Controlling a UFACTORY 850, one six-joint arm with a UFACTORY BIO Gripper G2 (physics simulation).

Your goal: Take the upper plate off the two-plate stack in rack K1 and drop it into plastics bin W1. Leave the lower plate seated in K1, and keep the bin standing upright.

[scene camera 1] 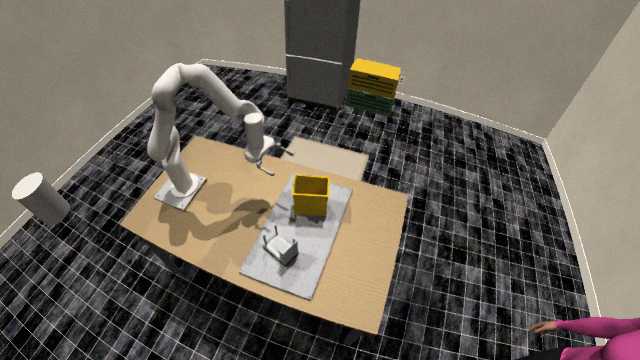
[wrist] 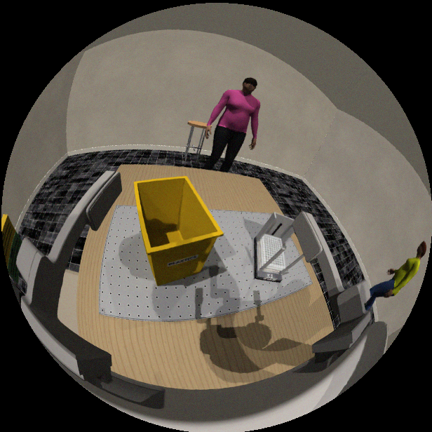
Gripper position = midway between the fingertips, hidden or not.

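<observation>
In the wrist view I see my gripper (wrist: 216,197), and together with my gripper I see a yellow plastics bin W1 (wrist: 178,231). Scene camera 1 shows me the yellow plastics bin W1 (scene camera 1: 310,193) too.
</observation>
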